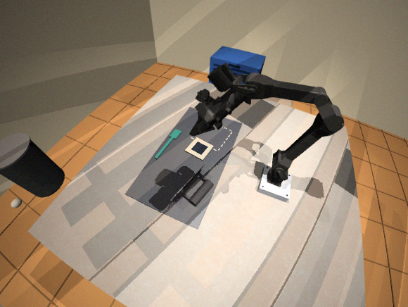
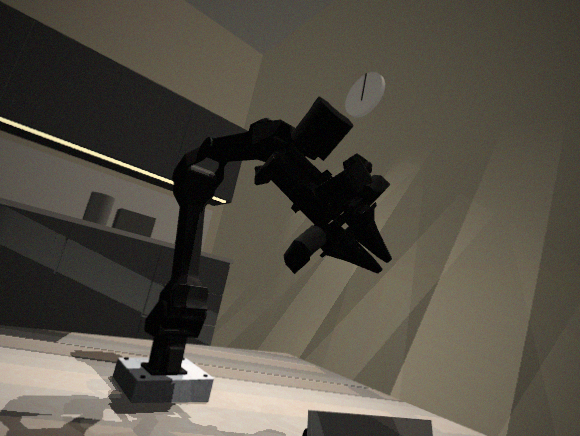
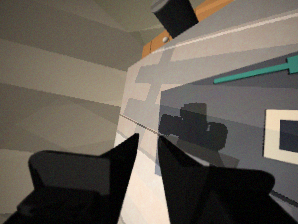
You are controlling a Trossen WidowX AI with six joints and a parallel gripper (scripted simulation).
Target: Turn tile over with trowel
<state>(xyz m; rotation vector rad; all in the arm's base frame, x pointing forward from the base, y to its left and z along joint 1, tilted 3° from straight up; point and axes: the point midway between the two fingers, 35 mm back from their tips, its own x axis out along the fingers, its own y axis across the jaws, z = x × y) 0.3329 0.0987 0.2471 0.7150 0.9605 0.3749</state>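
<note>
The grey mat is 50 mm ahead of my gripper tip, 120 mm to the right of it and 280 mm below it. Round my gripper tip: tan square tile 30 mm ahead, 160 mm to the right, 260 mm below; then teal trowel 190 mm ahead, 140 mm to the right, 260 mm below.
</note>
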